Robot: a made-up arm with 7 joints.
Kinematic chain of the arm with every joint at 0, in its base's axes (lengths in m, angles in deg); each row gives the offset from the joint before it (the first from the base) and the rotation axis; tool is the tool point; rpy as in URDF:
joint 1: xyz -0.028 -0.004 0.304 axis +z
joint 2: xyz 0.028 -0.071 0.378 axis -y
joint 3: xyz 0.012 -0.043 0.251 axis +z
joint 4: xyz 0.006 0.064 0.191 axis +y
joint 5: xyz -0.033 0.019 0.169 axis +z
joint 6: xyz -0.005 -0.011 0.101 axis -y
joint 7: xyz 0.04 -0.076 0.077 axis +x
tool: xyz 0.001 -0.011 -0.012 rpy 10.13 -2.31 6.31
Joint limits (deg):
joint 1: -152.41..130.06
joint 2: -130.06..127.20
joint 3: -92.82..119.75
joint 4: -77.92..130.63
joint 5: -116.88..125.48
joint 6: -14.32..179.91
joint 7: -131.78..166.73
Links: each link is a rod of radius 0.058 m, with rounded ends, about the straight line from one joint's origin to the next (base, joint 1, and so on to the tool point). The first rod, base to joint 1, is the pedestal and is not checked.
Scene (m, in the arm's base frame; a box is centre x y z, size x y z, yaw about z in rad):
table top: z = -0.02
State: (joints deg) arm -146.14 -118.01 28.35 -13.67 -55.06 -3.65 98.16
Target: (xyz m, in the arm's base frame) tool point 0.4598 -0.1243 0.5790
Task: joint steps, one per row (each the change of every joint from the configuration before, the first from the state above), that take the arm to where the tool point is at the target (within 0.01 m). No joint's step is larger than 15 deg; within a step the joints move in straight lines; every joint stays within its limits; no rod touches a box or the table.
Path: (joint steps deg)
1: 13.98 -1.24 -9.43 -8.03 -3.41 1.61 -0.66
2: 13.97 -1.24 -9.44 -8.03 -3.41 1.62 -0.66
3: 13.98 -1.24 -9.43 -8.03 -3.41 1.61 -0.66
4: 13.97 -1.24 -9.44 -8.04 -3.41 1.62 -0.66
5: 13.98 -1.24 -9.43 -8.03 -3.40 1.61 -0.66
6: 13.97 -1.24 -9.43 -8.03 -3.41 1.62 -0.66
7: 13.98 -1.24 -9.44 -8.03 -3.41 1.61 -0.66
8: 13.97 -1.24 -9.43 -8.03 -3.41 1.62 -0.66

